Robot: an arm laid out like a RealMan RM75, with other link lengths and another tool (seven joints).
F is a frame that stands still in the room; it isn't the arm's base.
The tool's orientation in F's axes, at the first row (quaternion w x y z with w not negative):
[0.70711, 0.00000, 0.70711, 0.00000]
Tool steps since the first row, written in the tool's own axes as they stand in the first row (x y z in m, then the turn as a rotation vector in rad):
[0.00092, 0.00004, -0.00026, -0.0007, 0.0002, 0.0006]
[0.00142, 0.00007, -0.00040, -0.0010, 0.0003, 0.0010]
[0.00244, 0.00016, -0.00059, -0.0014, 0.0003, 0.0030]
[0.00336, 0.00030, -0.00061, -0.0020, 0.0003, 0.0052]
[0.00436, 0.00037, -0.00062, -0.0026, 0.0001, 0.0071]
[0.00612, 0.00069, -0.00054, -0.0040, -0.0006, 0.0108]
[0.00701, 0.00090, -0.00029, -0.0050, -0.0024, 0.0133]
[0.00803, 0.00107, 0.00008, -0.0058, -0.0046, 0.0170]
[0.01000, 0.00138, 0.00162, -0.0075, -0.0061, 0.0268]
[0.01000, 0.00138, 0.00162, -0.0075, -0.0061, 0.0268]
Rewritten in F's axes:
[-0.00026, 0.00004, -0.00092, 0.0006, 0.0002, 0.0007]
[-0.00040, 0.00007, -0.00142, 0.0010, 0.0003, 0.0010]
[-0.00059, 0.00016, -0.00244, 0.0030, 0.0003, 0.0014]
[-0.00061, 0.00030, -0.00336, 0.0052, 0.0003, 0.0020]
[-0.00062, 0.00037, -0.00436, 0.0071, 0.0001, 0.0026]
[-0.00054, 0.00069, -0.00612, 0.0108, -0.0006, 0.0040]
[-0.00029, 0.00090, -0.00701, 0.0133, -0.0024, 0.0050]
[0.00008, 0.00107, -0.00803, 0.0170, -0.0046, 0.0058]
[0.00162, 0.00138, -0.01000, 0.0268, -0.0061, 0.0075]
[0.00162, 0.00138, -0.01000, 0.0268, -0.0061, 0.0075]

